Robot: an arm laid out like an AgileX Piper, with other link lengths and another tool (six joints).
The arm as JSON. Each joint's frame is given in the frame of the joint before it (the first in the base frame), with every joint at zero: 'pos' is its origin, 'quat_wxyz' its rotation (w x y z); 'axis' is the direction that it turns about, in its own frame. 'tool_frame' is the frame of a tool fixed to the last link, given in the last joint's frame.
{
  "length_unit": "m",
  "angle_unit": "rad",
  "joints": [
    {
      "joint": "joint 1",
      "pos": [
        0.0,
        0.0,
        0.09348
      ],
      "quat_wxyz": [
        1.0,
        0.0,
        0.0,
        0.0
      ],
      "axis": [
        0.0,
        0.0,
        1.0
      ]
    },
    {
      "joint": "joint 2",
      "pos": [
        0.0,
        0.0,
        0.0
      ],
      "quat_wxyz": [
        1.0,
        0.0,
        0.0,
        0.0
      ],
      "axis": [
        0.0,
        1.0,
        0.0
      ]
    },
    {
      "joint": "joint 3",
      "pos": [
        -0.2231,
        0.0,
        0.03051
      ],
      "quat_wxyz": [
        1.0,
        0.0,
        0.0,
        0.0
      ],
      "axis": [
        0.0,
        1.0,
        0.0
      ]
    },
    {
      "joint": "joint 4",
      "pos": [
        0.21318,
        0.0,
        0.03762
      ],
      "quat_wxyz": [
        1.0,
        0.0,
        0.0,
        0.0
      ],
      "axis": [
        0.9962,
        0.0,
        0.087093
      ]
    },
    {
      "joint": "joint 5",
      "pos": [
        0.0,
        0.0,
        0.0
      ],
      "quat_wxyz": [
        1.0,
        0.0,
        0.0,
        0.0
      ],
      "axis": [
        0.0,
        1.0,
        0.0
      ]
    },
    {
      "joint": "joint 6",
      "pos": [
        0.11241,
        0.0,
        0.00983
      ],
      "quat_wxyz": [
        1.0,
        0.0,
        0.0,
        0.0
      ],
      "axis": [
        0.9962,
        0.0,
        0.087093
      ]
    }
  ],
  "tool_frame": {
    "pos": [
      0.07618,
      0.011,
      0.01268
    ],
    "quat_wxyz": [
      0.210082,
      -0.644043,
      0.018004,
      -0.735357
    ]
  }
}
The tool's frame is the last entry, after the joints.
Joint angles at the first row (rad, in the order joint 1, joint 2, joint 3, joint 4, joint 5, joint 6):
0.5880, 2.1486, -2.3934, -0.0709, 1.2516, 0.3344
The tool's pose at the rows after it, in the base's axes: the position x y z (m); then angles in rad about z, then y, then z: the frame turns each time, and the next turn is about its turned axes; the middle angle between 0 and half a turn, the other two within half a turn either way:
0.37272 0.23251 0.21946 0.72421 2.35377 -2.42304
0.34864 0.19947 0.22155 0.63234 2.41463 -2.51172
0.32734 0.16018 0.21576 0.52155 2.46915 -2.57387
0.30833 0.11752 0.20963 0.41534 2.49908 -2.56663
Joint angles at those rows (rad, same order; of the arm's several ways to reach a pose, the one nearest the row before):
0.5880, 1.9995, -2.2215, -0.1229, 1.2515, 0.3239
0.5844, 1.8311, -2.0015, -0.1943, 1.2555, 0.3278
0.5530, 1.6779, -1.7892, -0.2482, 1.2556, 0.3513
0.4815, 1.5377, -1.6087, -0.2634, 1.2556, 0.3957

